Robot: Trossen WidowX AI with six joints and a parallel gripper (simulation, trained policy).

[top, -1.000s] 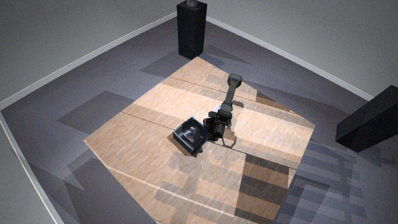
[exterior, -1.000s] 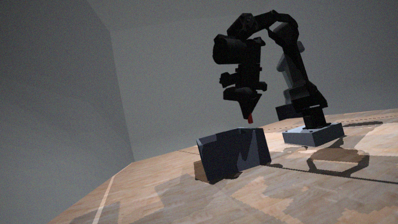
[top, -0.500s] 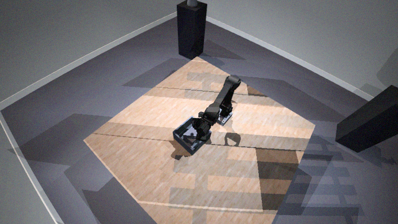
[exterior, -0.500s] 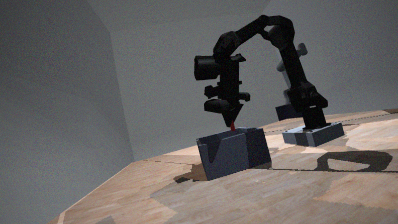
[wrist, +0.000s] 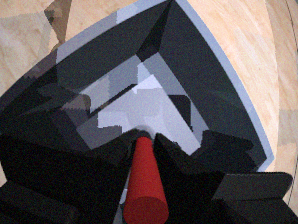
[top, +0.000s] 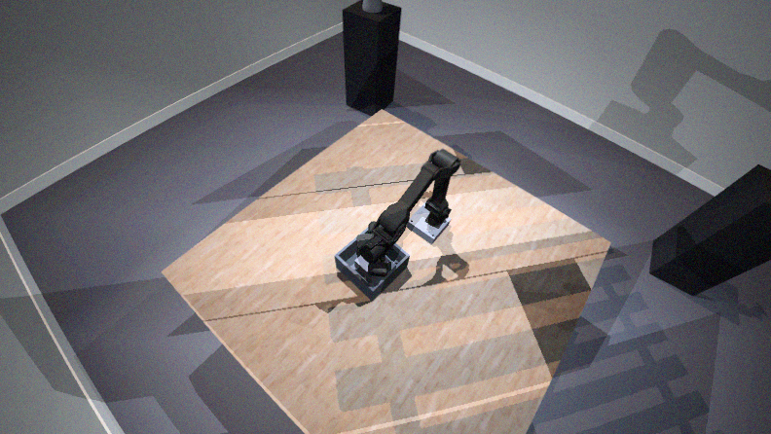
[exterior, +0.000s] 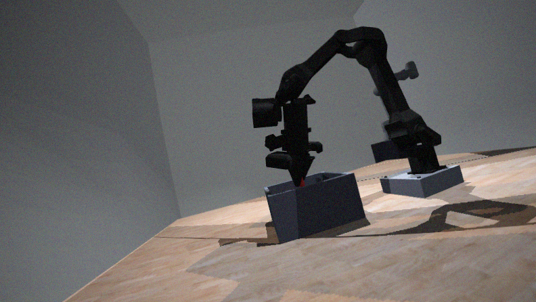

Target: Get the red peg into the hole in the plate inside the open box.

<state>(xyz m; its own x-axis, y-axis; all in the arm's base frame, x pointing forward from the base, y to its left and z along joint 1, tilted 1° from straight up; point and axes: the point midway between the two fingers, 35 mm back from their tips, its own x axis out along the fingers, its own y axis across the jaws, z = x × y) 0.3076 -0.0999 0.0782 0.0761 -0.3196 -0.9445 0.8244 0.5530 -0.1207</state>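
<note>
Now: the red peg 2 cm above my gripper tip and 1 cm to the left of it. The rest, counted from my gripper tip: plate 4 cm below, 1 cm to the left, 1 cm behind; box 6 cm below, 1 cm to the left, 1 cm behind.
</note>
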